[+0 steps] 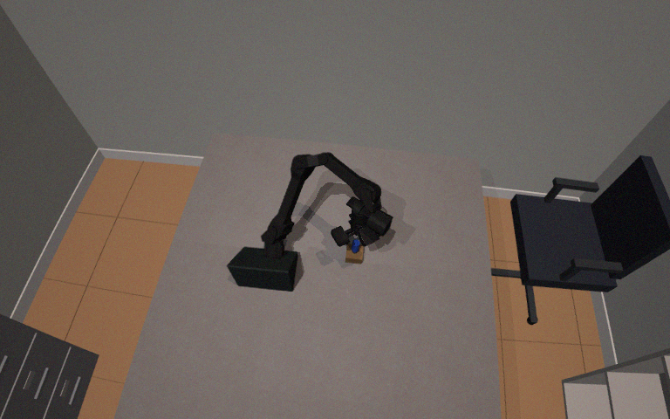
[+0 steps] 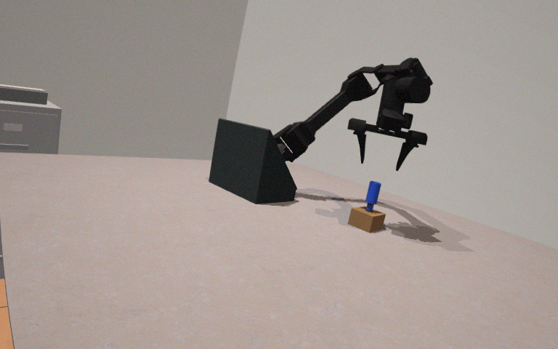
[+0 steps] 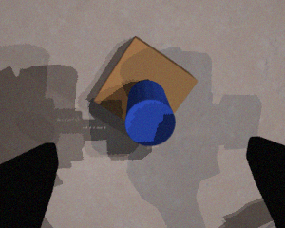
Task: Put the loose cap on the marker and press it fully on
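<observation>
Now: the blue cap 6 cm below my gripper tip. Also, from my gripper tip: tan holder block 13 cm below.
</observation>
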